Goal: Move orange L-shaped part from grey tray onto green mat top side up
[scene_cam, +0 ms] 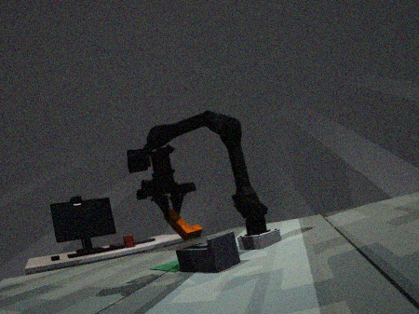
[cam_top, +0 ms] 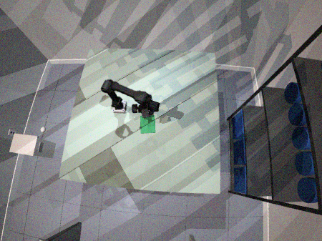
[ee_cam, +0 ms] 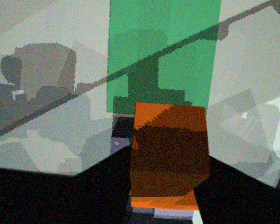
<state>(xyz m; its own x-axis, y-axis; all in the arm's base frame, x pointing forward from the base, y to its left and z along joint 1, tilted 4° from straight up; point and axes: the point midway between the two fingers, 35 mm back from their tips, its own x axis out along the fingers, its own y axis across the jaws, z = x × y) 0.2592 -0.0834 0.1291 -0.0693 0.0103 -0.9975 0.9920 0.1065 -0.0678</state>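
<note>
The green mat lies 17 cm below my gripper tip and 5 cm to the right of it. Also, from my gripper tip: orange L-shaped part 3 cm to the left, 3 cm below, 2 cm behind.
</note>
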